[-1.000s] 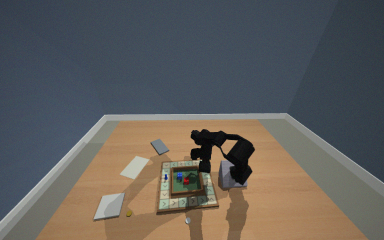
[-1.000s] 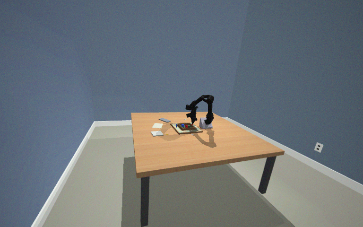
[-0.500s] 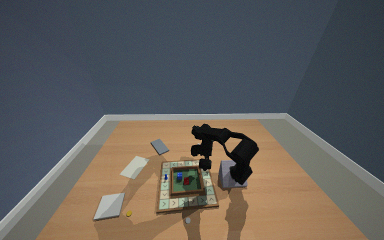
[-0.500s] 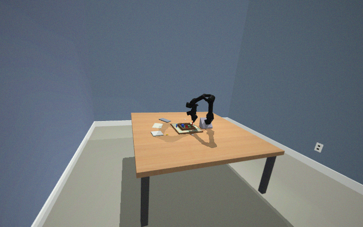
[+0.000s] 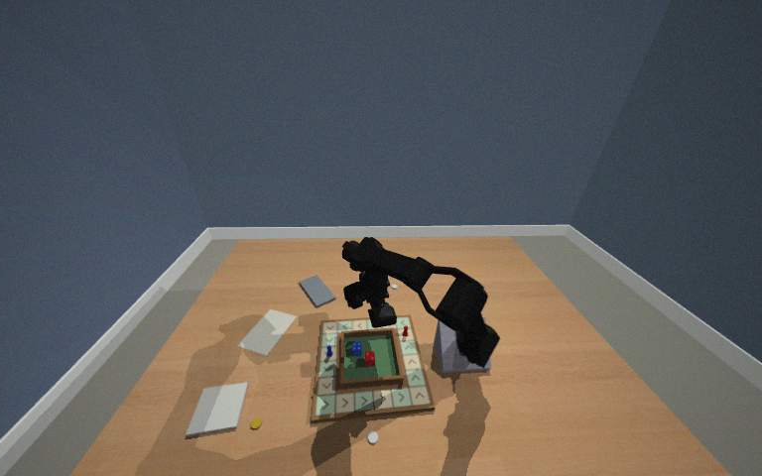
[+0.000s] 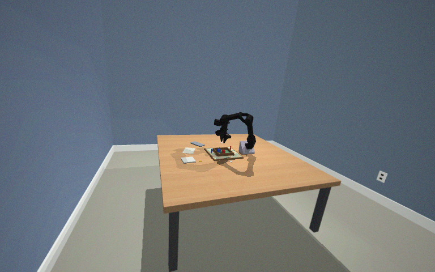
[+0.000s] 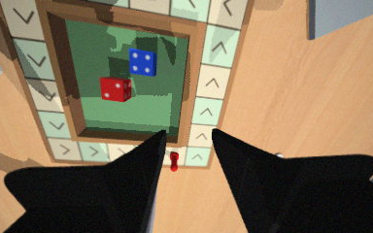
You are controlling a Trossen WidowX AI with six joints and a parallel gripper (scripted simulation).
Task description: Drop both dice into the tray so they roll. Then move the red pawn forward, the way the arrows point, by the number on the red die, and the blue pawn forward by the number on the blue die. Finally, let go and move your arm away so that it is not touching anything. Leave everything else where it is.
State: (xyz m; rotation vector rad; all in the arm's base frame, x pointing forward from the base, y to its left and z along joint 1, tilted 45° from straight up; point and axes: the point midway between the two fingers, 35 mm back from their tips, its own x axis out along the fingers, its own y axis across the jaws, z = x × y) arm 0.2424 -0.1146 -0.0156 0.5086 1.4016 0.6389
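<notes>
Right now my gripper tip is 130 mm short of the blue pawn, 50 mm to the right of it and 60 mm above it. The rest, counted from my gripper tip: grey card (180 mm ahead, 220 mm to the right, 80 mm below); then green tray (20 mm ahead, 80 mm to the left, 80 mm below); then red pawn (90 mm behind, 10 mm to the left, 60 mm below).
</notes>
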